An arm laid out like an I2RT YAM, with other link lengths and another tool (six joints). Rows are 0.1 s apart.
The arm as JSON. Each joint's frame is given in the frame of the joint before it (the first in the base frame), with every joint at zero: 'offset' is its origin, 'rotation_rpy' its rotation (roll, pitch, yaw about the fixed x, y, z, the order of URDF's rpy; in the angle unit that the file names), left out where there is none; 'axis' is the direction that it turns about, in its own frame. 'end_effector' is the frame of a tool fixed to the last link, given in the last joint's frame.
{
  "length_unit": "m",
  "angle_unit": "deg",
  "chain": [
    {
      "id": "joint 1",
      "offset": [
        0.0,
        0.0,
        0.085
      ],
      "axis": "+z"
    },
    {
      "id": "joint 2",
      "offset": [
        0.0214,
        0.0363,
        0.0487
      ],
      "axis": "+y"
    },
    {
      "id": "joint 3",
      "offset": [
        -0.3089,
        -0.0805,
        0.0
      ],
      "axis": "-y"
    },
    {
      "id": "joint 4",
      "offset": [
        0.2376,
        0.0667,
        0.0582
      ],
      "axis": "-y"
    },
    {
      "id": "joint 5",
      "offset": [
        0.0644,
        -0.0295,
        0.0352
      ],
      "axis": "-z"
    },
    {
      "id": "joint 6",
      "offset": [
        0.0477,
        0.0,
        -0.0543
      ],
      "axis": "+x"
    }
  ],
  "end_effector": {
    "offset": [
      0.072,
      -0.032,
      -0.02
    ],
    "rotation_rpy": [
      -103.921,
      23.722,
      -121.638
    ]
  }
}
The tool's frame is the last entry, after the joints.
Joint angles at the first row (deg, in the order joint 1, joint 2, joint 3, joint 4, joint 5, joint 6):
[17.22, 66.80, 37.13, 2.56, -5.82, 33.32]
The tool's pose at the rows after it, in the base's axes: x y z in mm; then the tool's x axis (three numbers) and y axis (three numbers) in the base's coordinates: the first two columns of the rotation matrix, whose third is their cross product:
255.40, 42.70, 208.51, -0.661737, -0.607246, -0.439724, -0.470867, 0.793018, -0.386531
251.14, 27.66, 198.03, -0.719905, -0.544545, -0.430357, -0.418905, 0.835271, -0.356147
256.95, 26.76, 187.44, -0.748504, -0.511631, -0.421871, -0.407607, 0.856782, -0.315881
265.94, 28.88, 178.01, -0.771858, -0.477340, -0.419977, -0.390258, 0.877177, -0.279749
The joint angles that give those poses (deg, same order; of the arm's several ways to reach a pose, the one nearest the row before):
[12.86, 64.78, 35.44, -0.71, -3.33, 34.27]
[9.60, 64.67, 33.70, -0.47, -3.06, 36.17]
[8.61, 67.59, 33.35, 1.28, -3.69, 38.21]
[8.53, 71.05, 33.33, 3.89, -3.52, 40.68]

